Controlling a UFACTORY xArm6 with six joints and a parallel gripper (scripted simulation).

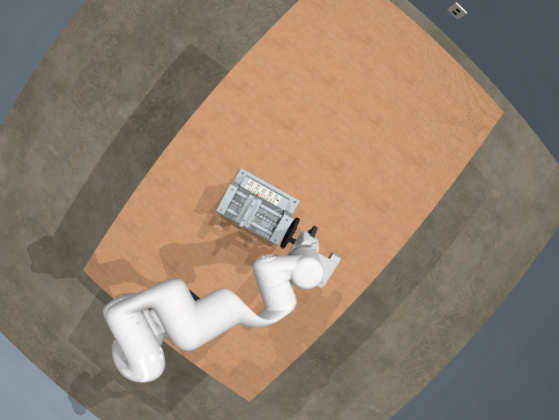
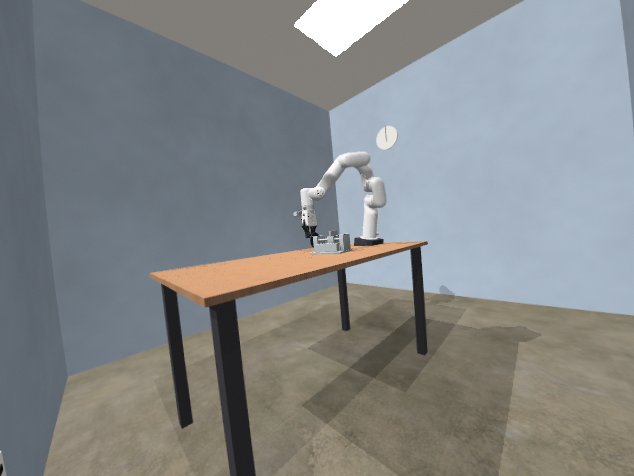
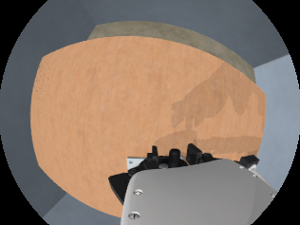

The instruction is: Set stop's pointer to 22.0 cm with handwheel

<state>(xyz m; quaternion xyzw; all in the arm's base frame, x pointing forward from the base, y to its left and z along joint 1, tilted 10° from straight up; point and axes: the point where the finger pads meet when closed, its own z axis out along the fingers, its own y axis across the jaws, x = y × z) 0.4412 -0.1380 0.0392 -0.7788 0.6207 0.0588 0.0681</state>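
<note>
The handwheel is 2 cm to the left of my hand and 1 cm below it.
</note>
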